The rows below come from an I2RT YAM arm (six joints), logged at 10 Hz.
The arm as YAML. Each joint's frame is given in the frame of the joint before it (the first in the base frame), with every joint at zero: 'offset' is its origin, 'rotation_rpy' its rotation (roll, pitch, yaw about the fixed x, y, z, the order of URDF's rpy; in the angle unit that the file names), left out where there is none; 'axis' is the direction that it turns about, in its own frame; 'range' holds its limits. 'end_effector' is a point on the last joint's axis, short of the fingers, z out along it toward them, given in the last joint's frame.
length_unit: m
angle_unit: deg
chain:
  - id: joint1
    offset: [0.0, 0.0, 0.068]
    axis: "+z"
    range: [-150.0, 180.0]
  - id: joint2
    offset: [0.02, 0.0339, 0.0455]
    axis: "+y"
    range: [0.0, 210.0]
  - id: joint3
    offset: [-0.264, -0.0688, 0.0]
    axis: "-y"
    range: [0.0, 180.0]
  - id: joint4
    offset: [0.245, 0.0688, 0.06]
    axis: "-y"
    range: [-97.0, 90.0]
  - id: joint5
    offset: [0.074, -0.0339, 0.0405]
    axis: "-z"
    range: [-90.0, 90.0]
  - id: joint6
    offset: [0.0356, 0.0, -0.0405]
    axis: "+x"
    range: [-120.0, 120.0]
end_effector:
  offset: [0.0, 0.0, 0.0]
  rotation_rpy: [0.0, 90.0, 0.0]
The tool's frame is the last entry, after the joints.
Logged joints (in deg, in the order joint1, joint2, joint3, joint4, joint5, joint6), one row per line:
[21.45 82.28 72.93 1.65 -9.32 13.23]
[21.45 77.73 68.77 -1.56 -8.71 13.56]
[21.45 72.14 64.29 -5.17 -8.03 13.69]
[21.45 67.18 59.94 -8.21 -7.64 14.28]
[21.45 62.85 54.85 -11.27 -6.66 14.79]
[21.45 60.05 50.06 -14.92 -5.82 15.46]
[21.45 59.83 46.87 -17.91 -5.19 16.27]
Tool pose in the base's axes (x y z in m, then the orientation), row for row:
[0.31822 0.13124 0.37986 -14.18 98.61 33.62]
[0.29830 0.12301 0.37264 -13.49 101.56 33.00]
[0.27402 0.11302 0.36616 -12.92 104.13 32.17]
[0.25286 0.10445 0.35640 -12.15 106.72 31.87]
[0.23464 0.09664 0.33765 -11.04 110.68 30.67]
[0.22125 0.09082 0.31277 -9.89 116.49 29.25]
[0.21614 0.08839 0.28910 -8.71 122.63 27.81]
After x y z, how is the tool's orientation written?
As a rotation vector, in degrees.
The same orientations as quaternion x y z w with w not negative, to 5 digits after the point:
[-0.10710 0.74477 0.25392 0.60776]
[-0.10116 0.76158 0.24746 0.59036]
[-0.09628 0.77602 0.23974 0.57537]
[-0.08993 0.78986 0.23588 0.55892]
[-0.08087 0.81074 0.22466 0.53450]
[-0.07125 0.83927 0.21074 0.49612]
[-0.06158 0.86704 0.19663 0.45364]

